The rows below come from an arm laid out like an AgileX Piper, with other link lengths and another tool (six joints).
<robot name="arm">
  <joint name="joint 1" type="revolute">
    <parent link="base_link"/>
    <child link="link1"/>
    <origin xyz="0 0 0.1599" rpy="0 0 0"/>
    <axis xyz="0 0 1"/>
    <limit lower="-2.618" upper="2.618"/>
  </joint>
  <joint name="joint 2" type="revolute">
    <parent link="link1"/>
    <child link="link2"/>
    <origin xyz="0 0 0" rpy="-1.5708 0 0"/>
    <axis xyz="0 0 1"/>
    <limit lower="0" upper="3.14"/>
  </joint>
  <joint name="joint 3" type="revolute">
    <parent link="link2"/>
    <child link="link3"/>
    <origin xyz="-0.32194 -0.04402 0" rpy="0 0 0"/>
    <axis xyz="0 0 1"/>
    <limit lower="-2.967" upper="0"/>
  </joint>
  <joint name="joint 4" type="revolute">
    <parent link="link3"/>
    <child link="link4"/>
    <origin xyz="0.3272 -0.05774 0" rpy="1.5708 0 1.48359"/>
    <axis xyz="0 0 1"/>
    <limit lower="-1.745" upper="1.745"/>
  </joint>
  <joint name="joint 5" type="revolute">
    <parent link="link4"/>
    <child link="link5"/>
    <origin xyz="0 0 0" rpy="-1.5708 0 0"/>
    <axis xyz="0 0 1"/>
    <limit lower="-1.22" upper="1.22"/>
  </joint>
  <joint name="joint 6" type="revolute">
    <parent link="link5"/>
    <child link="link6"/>
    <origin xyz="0 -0.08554 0" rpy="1.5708 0 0"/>
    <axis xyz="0 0 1"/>
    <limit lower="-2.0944" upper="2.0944"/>
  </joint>
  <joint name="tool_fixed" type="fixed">
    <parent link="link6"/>
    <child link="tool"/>
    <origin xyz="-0.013 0.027 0.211" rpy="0 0.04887 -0.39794"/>
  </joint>
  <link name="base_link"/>
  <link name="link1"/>
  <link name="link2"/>
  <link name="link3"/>
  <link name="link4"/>
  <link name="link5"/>
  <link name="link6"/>
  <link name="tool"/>
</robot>
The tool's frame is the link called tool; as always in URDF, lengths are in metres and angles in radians.
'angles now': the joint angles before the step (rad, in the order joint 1, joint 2, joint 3, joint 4, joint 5, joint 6). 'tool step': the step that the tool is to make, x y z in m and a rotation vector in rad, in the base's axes. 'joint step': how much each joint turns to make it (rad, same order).
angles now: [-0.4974 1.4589 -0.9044 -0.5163 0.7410 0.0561]
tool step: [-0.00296 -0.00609 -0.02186 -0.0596 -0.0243 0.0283]
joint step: [0.0000 -0.0003 0.1045 -0.1526 -0.1304 0.1317]
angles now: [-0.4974 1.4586 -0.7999 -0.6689 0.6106 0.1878]
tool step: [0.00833 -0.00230 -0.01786 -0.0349 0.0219 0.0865]
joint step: [0.0000 0.0427 0.0266 -0.0954 -0.0816 0.0146]
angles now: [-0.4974 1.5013 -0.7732 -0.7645 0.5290 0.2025]
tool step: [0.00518 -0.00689 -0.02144 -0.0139 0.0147 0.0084]
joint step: [0.0000 0.0680 0.0037 -0.1129 -0.0406 0.1060]
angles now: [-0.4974 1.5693 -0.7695 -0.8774 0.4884 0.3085]
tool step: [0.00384 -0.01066 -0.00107 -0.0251 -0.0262 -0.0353]
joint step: [0.0000 0.0223 -0.0001 -0.1084 -0.0079 0.1407]
